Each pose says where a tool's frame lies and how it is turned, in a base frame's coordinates. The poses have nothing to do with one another.
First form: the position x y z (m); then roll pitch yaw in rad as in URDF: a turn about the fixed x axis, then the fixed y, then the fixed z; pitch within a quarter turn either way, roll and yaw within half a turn.
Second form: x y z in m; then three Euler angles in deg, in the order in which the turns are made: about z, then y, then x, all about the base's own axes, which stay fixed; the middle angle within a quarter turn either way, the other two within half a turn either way. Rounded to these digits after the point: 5 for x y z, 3 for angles.
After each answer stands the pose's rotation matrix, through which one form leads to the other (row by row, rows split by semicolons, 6 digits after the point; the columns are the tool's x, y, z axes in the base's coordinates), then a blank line. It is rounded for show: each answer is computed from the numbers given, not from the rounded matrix.
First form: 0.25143 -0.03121 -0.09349 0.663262 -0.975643 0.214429
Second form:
0.25143 -0.03121 -0.09349 50.555 -30.434 59.178
0.547796 -0.665830 -0.506547; 0.119297 0.661455 -0.740436; 0.828063 0.345178 0.441774

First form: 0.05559 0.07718 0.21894 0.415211 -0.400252 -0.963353
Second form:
0.05559 0.07718 0.21894 -51.533 -32.325 -4.243
0.525658 0.661629 -0.534725; -0.756212 0.651333 0.062522; 0.389650 0.371501 0.842710

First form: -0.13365 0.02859 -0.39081 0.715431 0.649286 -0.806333
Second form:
-0.13365 0.02859 -0.39081 -56.063 -9.065 52.496
0.551308 0.819290 -0.157552; -0.574888 0.236198 -0.783399; -0.604618 0.522469 0.601218

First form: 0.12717 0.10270 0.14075 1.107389 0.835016 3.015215
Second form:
0.12717 0.10270 0.14075 132.993 -12.473 -72.106
-0.665813 -0.714177 -0.215972; 0.084595 -0.359853 0.929166; -0.741307 0.600381 0.300010

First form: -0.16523 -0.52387 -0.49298 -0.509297 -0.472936 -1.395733
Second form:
-0.16523 -0.52387 -0.49298 -80.208 24.258 -31.512
0.155053 0.898424 0.410845; -0.876628 -0.066626 0.476534; 0.455502 -0.434046 0.777253

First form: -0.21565 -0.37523 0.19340 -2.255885 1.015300 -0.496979
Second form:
-0.21565 -0.37523 0.19340 62.221 -5.933 -109.602
0.463568 -0.880011 -0.103372; -0.251433 -0.242515 0.936999; -0.849639 -0.408372 -0.333686

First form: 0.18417 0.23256 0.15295 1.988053 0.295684 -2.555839
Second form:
0.18417 0.23256 0.15295 150.772 -24.016 -115.113
-0.797133 -0.446020 -0.406994; -0.528837 0.190427 0.827085; -0.291394 0.874530 -0.387667

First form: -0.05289 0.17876 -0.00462 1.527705 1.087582 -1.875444
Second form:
-0.05289 0.17876 -0.00462 121.858 -74.690 -85.653
-0.139368 -0.224273 -0.964509; -0.443233 -0.856868 0.263289; -0.885506 0.464197 0.020015

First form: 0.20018 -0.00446 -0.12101 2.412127 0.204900 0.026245
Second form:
0.20018 -0.00446 -0.12101 -9.006 -7.710 137.442
0.978744 0.155124 -0.134151; 0.025693 -0.741715 -0.670223; -0.203469 0.652530 -0.729935

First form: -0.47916 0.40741 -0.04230 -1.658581 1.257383 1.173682
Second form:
-0.47916 0.40741 -0.04230 67.343 -71.968 -95.010
0.119241 -0.285652 -0.950886; 0.284315 -0.907788 0.308359; -0.951287 -0.307120 -0.027030

